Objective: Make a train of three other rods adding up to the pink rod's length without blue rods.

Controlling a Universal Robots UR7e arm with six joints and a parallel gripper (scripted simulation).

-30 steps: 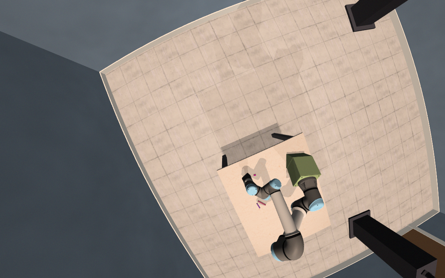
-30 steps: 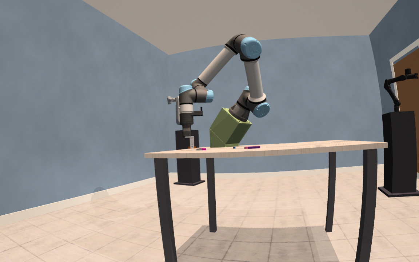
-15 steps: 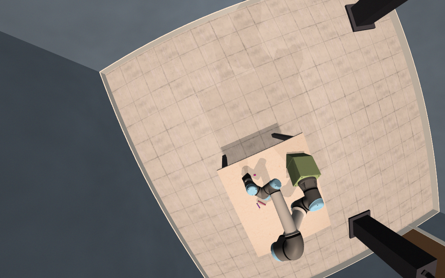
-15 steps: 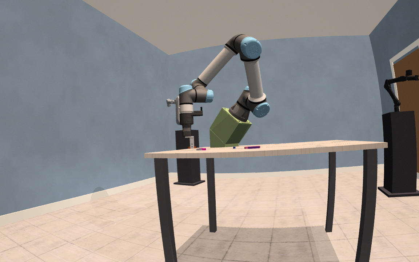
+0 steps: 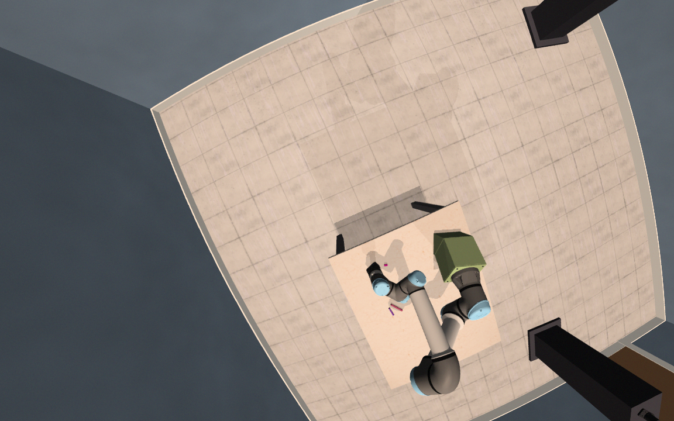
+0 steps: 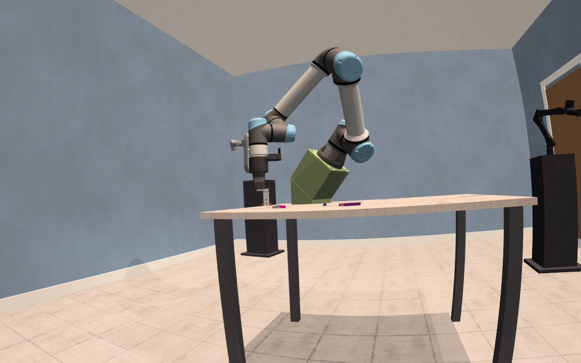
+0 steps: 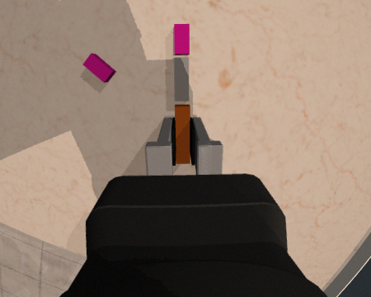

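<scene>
Right now my hand is 30 mm to the right of the grey rod, 20 mm past it and 20 mm above it. Also, from my hand: orange rod: 10 mm below; small blue rod: 190 mm to the left, 130 mm behind, 20 mm below; pink rod: 320 mm to the left, 70 mm behind, 20 mm below.
</scene>
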